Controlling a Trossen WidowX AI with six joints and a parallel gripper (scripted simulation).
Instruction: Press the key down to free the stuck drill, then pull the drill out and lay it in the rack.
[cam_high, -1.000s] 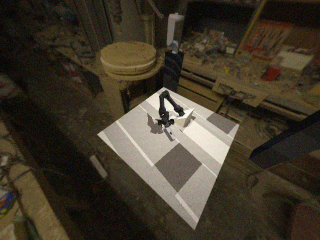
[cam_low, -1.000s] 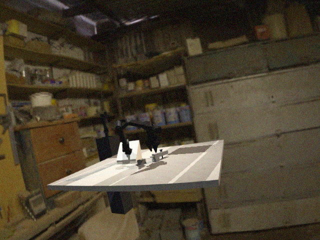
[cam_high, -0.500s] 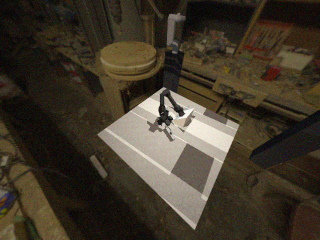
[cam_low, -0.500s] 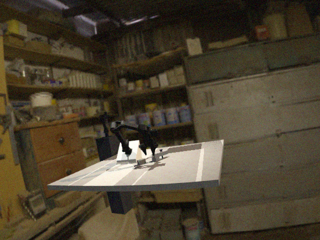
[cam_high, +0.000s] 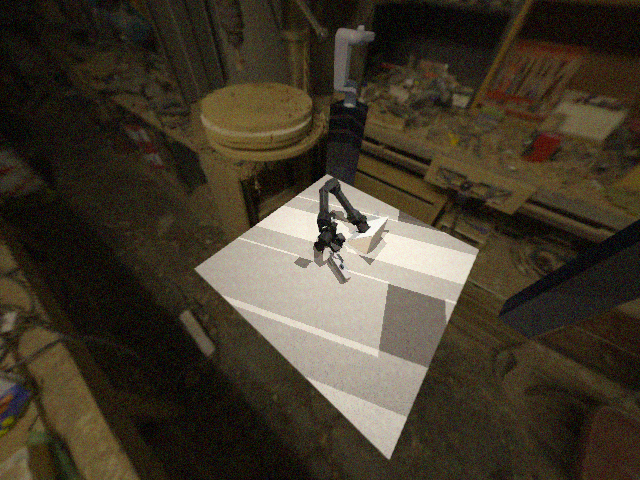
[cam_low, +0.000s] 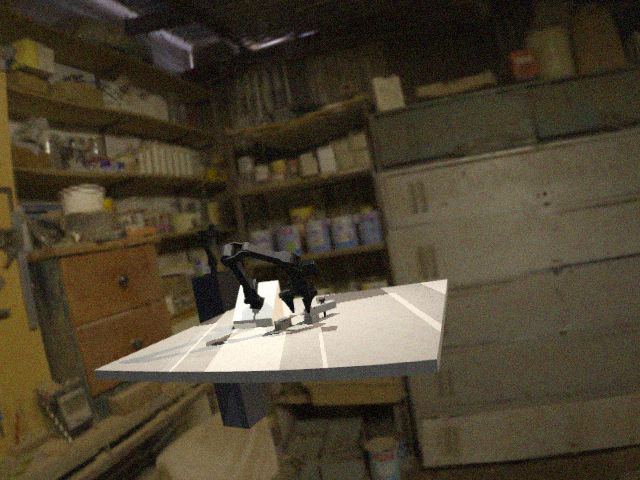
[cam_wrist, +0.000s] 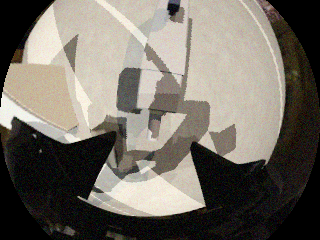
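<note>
My gripper tip is now 6 cm to the right of the tan drill, 2 cm short of it and 1 cm above it. From my gripper tip the other things lie so: small dark key: 14 cm to the left, 4 cm ahead.
</note>
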